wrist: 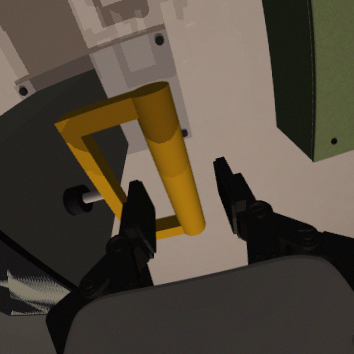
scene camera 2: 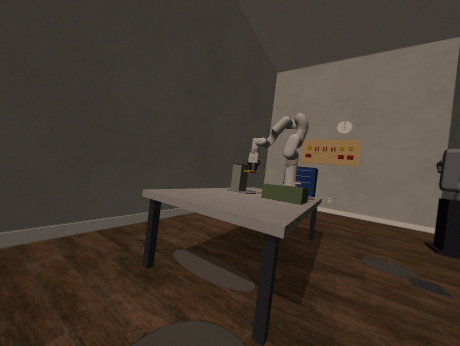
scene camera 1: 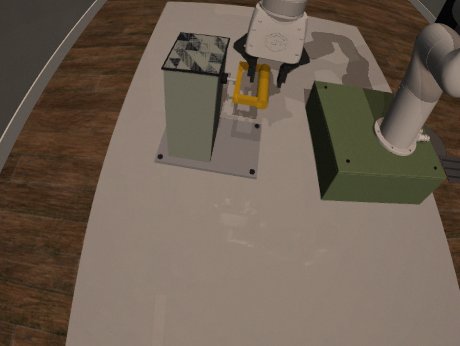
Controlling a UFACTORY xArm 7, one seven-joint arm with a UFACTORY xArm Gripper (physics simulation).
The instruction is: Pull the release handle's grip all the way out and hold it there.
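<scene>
The release handle's yellow grip (scene camera 1: 263,86) (scene camera 2: 249,171) (wrist: 176,172) is a rectangular loop with a thick round bar on its outer side. A short metal rod (scene camera 1: 232,80) (wrist: 92,196) joins it to a black collar on the side of the grey-green post (scene camera 1: 190,112) (scene camera 2: 238,177). My gripper (scene camera 1: 267,81) (wrist: 180,184) is partly open and points down at the grip. One finger is at the loop's opening, between its inner side and the thick bar; the other is outside the bar. Gaps show between the fingers and the bar. Whether the fingertips reach the bar's depth is hard to tell.
The post stands on a grey base plate (scene camera 1: 232,162) (wrist: 165,60) with dark bolts. A green block (scene camera 1: 370,130) (scene camera 2: 284,193) (wrist: 335,75) carries the arm's base, to the right of the handle in scene camera 1. All stand on a pale table (scene camera 1: 200,280) (scene camera 2: 215,202).
</scene>
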